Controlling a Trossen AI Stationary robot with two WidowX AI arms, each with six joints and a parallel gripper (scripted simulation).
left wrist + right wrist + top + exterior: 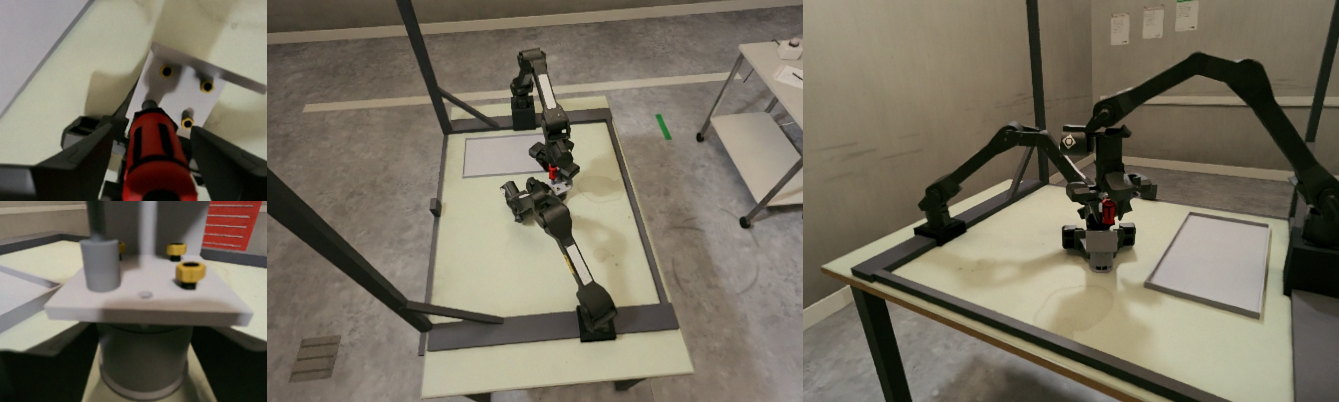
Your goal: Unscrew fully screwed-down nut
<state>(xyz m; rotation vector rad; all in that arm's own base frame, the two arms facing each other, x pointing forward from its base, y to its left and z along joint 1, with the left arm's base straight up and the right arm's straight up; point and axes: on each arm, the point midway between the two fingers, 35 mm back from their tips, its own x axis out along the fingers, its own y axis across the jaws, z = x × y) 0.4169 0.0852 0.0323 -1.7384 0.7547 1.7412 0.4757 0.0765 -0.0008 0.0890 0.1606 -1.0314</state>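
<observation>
Now: left hand 3 cm above the red-handled nut driver. Round my left hand: nut: 1 cm ahead, 3 cm to the right, 7 cm below; then pale bracket: 2 cm ahead, 1 cm to the right, 7 cm below; then grey joint module: 2 cm ahead, 1 cm to the right, 11 cm below.
Right now the grey joint module is 20 mm ahead of my right hand and 10 mm to the left of it. From my right hand the other things lie so: nut (40 mm above, 10 mm to the right, 10 mm ahead); then pale bracket (40 mm above, 30 mm ahead, 10 mm to the left); then red-handled nut driver (80 mm above, 20 mm to the left).
</observation>
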